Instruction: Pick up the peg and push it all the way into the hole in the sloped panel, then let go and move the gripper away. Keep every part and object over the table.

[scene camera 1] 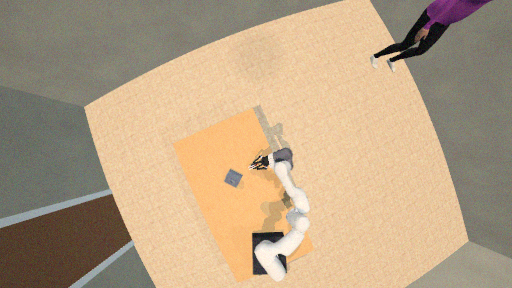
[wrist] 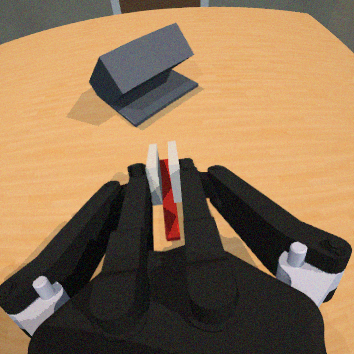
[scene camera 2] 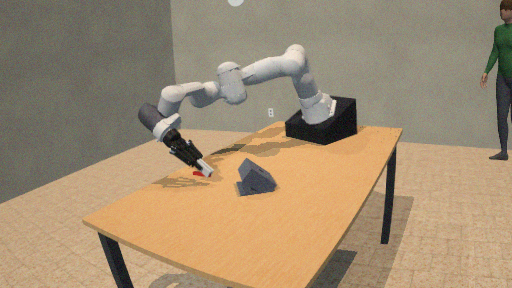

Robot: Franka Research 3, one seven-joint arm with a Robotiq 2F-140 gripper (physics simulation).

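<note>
The red peg (scene camera 2: pixel 198 174) (wrist: pixel 171 220) is pinched between the pale finger pads of my gripper (scene camera 1: pixel 252 167) (scene camera 2: pixel 205 169) (wrist: pixel 164 156), which is shut on it. The peg lies lengthwise along the pads, its near end sticking out toward the palm. It appears slightly above the table; the exact gap is hard to tell. The dark grey block with the sloped panel (scene camera 1: pixel 233 178) (scene camera 2: pixel 257 180) (wrist: pixel 145 60) stands apart from the gripper, beyond the fingertips in the wrist view. The hole does not show in the wrist view and is hard to make out in the scene views.
The wooden table (scene camera 1: pixel 207 175) (scene camera 2: pixel 220 235) (wrist: pixel 270 115) carries the block and the arm's black base (scene camera 1: pixel 257 240) (scene camera 2: pixel 320 131). The gripper is near one long table edge. A person in purple (scene camera 1: pixel 452 12) and one in green (scene camera 2: pixel 504 47) stand away from the table.
</note>
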